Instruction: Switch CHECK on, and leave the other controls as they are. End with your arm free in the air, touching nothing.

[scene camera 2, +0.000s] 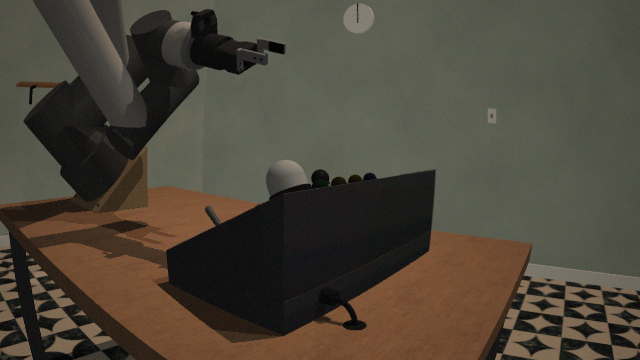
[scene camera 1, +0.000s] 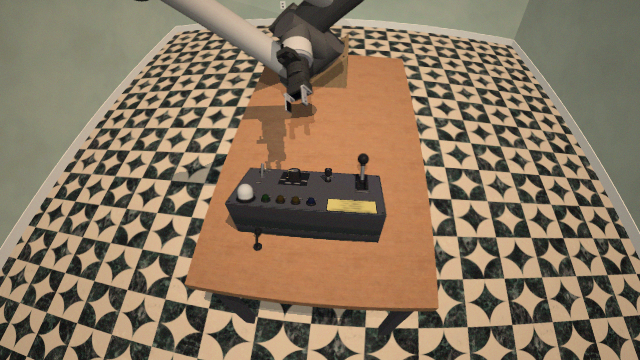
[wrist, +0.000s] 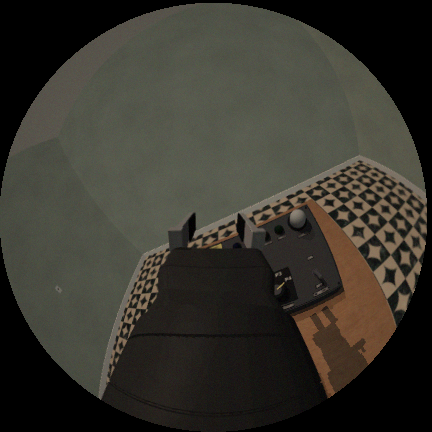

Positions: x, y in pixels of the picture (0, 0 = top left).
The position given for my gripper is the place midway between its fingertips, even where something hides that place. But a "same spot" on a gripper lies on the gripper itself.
Labels:
My gripper shows in scene camera 2 (275, 54), in scene camera 1 and in the wrist view. The same spot on a dark console: (wrist: 294, 246) is (scene camera 1: 263, 189). One and the same spot on my gripper: (scene camera 1: 304, 90) is (wrist: 185, 234).

